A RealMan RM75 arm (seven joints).
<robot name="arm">
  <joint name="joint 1" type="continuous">
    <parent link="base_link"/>
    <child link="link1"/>
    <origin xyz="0 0 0.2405" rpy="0 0 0"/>
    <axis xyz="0 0 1"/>
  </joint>
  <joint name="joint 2" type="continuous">
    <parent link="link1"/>
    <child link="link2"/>
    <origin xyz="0 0 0" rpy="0 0 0"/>
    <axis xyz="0 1 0"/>
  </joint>
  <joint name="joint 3" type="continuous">
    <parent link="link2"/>
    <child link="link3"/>
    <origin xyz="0 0 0.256" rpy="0 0 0"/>
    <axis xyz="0 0 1"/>
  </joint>
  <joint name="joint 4" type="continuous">
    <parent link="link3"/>
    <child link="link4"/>
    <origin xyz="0 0 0" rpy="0 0 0"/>
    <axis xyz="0 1 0"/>
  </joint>
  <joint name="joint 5" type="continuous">
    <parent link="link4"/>
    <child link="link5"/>
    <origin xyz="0 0 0.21" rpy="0 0 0"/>
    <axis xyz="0 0 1"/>
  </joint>
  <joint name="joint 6" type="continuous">
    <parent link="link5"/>
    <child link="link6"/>
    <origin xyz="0 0 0" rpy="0 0 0"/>
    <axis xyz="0 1 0"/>
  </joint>
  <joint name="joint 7" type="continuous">
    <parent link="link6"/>
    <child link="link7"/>
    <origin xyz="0 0 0.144" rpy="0 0 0"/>
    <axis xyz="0 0 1"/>
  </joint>
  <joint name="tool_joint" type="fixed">
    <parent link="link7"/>
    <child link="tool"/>
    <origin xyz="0 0 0" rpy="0 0 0"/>
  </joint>
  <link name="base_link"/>
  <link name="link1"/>
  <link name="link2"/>
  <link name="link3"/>
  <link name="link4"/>
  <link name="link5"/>
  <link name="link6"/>
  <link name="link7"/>
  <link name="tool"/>
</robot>
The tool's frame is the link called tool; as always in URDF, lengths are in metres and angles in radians. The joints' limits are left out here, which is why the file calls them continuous.
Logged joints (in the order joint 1, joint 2, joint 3, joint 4, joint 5, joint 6, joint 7), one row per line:
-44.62 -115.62 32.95 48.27 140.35 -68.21 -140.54
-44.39 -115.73 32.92 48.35 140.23 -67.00 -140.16
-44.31 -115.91 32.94 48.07 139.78 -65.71 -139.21
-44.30 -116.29 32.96 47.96 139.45 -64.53 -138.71
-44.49 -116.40 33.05 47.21 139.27 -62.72 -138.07
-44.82 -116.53 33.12 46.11 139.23 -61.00 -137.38
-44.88 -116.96 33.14 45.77 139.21 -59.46 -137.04
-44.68 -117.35 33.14 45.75 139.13 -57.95 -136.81
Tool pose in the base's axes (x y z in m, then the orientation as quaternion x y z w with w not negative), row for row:
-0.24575 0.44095 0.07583 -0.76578 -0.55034 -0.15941 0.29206
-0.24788 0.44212 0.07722 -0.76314 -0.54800 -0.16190 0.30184
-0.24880 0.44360 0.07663 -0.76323 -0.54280 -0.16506 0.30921
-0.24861 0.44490 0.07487 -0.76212 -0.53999 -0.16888 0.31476
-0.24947 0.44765 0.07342 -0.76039 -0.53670 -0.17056 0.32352
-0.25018 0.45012 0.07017 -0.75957 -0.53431 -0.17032 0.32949
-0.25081 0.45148 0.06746 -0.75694 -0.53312 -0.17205 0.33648
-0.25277 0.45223 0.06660 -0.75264 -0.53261 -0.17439 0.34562
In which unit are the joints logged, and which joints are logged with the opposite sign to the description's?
The joints are logged in degrees. Opposite sign: joint 6.
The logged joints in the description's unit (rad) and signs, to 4 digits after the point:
-0.7788 -2.0179 0.5751 0.8425 2.4496 1.1905 -2.4529
-0.7748 -2.0199 0.5746 0.8439 2.4475 1.1694 -2.4463
-0.7734 -2.0230 0.5749 0.8390 2.4396 1.1469 -2.4297
-0.7732 -2.0296 0.5753 0.8371 2.4339 1.1263 -2.4209
-0.7765 -2.0316 0.5768 0.8240 2.4307 1.0947 -2.4098
-0.7823 -2.0338 0.5781 0.8048 2.4300 1.0647 -2.3977
-0.7833 -2.0413 0.5784 0.7988 2.4297 1.0378 -2.3918
-0.7798 -2.0481 0.5784 0.7985 2.4283 1.0114 -2.3878

